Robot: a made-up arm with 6 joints. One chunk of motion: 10 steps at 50 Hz.
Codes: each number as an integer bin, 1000 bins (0 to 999) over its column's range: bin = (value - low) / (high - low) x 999, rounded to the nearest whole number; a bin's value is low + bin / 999 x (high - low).
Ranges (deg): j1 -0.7..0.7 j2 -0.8..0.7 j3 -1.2..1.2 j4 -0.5..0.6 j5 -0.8..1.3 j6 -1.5..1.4
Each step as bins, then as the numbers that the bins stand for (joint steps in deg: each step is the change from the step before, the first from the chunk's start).
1 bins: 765 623 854 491 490 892
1 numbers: 0.372 0.135 0.852 0.041 0.230 1.089
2 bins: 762 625 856 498 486 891
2 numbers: 0.368 0.138 0.856 0.048 0.222 1.086
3 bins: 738 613 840 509 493 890
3 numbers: 0.334 0.120 0.818 0.060 0.236 1.084
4 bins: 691 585 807 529 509 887
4 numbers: 0.268 0.078 0.739 0.082 0.270 1.075
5 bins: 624 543 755 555 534 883
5 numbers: 0.174 0.015 0.614 0.111 0.323 1.063
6 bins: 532 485 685 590 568 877
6 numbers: 0.046 -0.072 0.446 0.150 0.394 1.046
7 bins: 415 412 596 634 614 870
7 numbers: -0.118 -0.181 0.232 0.198 0.491 1.026
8 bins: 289 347 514 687 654 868
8 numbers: -0.295 -0.279 0.035 0.256 0.575 1.020
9 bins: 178 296 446 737 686 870
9 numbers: -0.451 -0.356 -0.129 0.312 0.642 1.026
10 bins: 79 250 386 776 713 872
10 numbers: -0.589 -0.425 -0.273 0.354 0.699 1.031
